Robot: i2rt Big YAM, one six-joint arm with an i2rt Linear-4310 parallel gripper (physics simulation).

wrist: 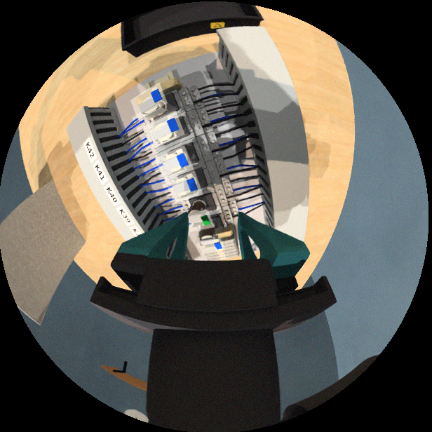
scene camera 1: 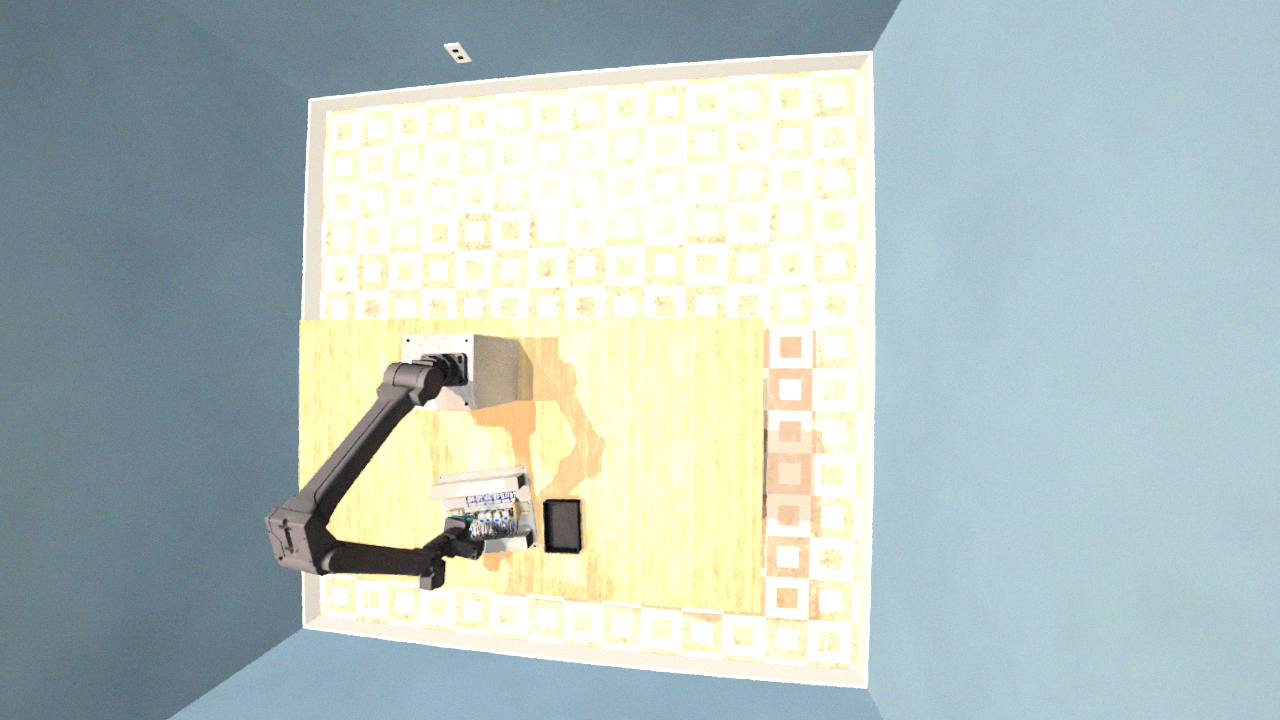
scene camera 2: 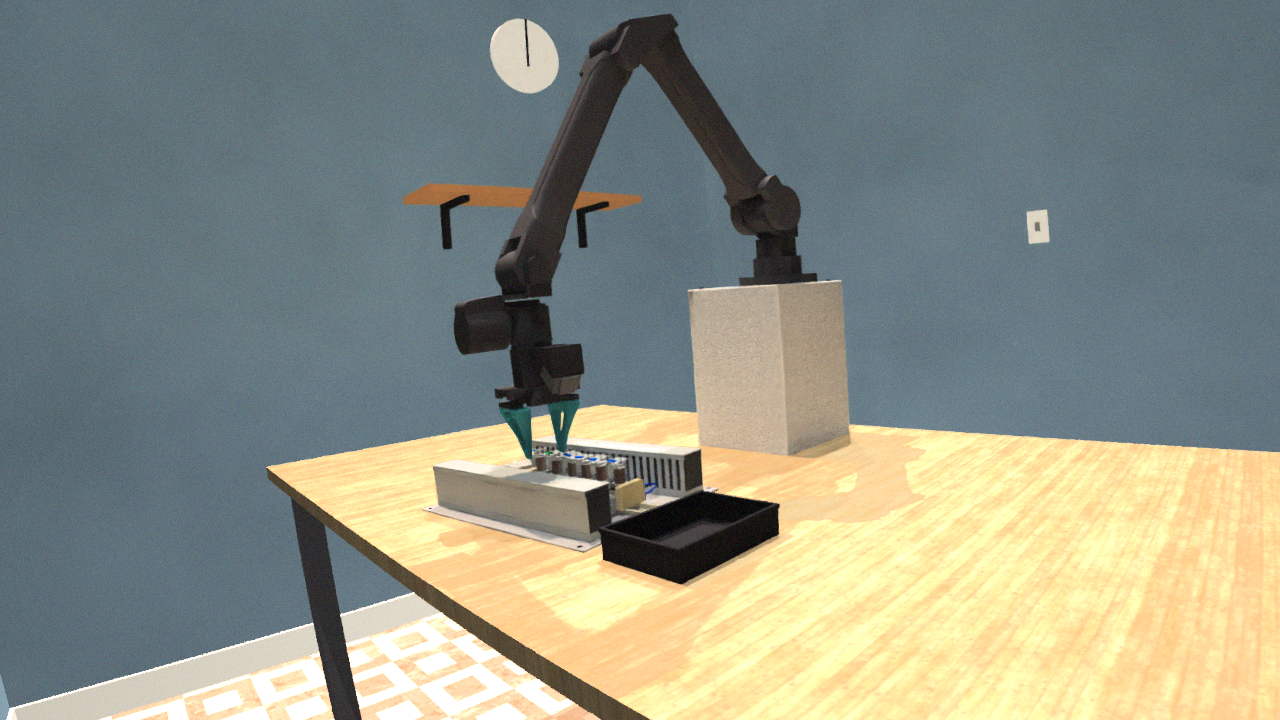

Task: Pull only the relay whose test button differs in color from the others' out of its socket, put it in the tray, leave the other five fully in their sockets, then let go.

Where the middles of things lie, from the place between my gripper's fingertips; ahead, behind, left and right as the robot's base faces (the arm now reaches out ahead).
The panel (scene camera 2: 552, 539) is 20 mm behind my hand, 20 mm to the left of it and 70 mm below it. Round my hand: beige end block (scene camera 2: 627, 495) 30 mm behind, 130 mm to the left, 40 mm below.
